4 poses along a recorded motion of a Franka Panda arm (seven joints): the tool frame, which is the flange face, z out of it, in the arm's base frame.
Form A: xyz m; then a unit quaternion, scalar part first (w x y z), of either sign.
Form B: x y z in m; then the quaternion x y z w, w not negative. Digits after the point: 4 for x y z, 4 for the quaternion.
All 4 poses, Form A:
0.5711 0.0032 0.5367 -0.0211 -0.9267 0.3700 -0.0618
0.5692 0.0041 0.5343 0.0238 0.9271 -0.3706 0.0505
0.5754 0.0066 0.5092 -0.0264 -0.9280 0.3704 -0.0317
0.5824 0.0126 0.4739 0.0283 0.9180 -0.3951 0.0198
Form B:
0.5711 0.0032 0.5367 0.9267 -0.3700 0.0618 0.0211
0.5692 0.0041 0.5343 0.9271 -0.3706 0.0505 0.0238
0.5754 0.0066 0.5092 0.9280 -0.3704 0.0317 0.0264
0.5824 0.0126 0.4739 0.9180 -0.3951 0.0198 0.0283

